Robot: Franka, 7 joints.
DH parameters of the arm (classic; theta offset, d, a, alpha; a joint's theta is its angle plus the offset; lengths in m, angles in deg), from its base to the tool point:
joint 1: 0 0.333 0 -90
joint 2: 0 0 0 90
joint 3: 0 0.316 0.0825 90
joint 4: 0 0 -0.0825 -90
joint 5: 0 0.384 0 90
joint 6: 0 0 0.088 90
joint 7: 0 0.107 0 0
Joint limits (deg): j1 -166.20..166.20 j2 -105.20..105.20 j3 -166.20..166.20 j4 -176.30..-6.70 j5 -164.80..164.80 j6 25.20..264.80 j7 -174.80..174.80
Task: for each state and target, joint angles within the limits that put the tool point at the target. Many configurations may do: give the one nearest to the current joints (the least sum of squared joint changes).
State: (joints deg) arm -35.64 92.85 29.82 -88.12 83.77 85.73 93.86
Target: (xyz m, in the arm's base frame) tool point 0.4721 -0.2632 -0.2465
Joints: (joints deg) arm -49.79 103.42 13.46 -61.54 91.22 104.53 93.86
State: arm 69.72 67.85 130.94 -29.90 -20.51 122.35 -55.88
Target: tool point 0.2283 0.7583 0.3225
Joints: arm 53.79 99.81 122.31 -23.29 -22.42 87.60 -55.88
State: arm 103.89 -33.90 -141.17 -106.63 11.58 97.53 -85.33
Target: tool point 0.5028 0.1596 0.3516
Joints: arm 130.33 -28.19 -112.57 -113.33 16.51 93.04 -85.33
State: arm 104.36 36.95 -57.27 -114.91 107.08 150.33 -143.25
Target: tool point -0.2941 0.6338 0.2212
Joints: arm 138.18 43.35 -26.74 -94.21 107.00 141.54 -143.25
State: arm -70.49 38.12 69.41 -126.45 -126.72 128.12 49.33
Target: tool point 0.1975 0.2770 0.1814
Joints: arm -45.38 47.77 79.05 -160.16 -126.44 136.47 49.33
